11 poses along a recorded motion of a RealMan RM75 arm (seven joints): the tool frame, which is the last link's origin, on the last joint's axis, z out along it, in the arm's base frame.
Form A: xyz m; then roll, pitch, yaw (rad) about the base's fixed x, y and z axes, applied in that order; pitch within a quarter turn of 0, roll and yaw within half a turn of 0.
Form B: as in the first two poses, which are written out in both.
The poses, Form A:
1: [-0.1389, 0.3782, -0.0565, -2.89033, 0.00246, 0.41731]
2: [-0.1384, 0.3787, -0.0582, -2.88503, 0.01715, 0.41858]
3: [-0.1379, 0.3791, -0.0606, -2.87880, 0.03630, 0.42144]
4: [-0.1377, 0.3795, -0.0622, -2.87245, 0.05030, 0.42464]
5: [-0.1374, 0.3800, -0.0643, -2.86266, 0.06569, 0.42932]
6: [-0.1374, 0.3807, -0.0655, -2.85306, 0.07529, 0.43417]
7: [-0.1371, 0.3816, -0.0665, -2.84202, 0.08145, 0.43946]
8: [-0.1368, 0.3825, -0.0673, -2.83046, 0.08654, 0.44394]
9: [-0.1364, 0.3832, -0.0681, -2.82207, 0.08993, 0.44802]
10: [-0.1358, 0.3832, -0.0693, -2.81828, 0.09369, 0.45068]
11: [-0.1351, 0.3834, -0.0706, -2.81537, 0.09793, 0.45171]
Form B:
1: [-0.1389, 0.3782, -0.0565, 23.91, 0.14, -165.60]
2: [-0.1384, 0.3787, -0.0582, 23.98, 0.98, -165.30]
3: [-0.1379, 0.3791, -0.0606, 24.15, 2.08, -164.94]
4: [-0.1377, 0.3795, -0.0622, 24.33, 2.88, -164.58]
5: [-0.1374, 0.3800, -0.0643, 24.60, 3.76, -164.02]
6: [-0.1374, 0.3807, -0.0655, 24.88, 4.31, -163.47]
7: [-0.1371, 0.3816, -0.0665, 25.18, 4.67, -162.84]
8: [-0.1368, 0.3825, -0.0673, 25.44, 4.96, -162.17]
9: [-0.1364, 0.3832, -0.0681, 25.67, 5.15, -161.69]
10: [-0.1358, 0.3832, -0.0693, 25.82, 5.37, -161.48]
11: [-0.1351, 0.3834, -0.0706, 25.88, 5.61, -161.31]
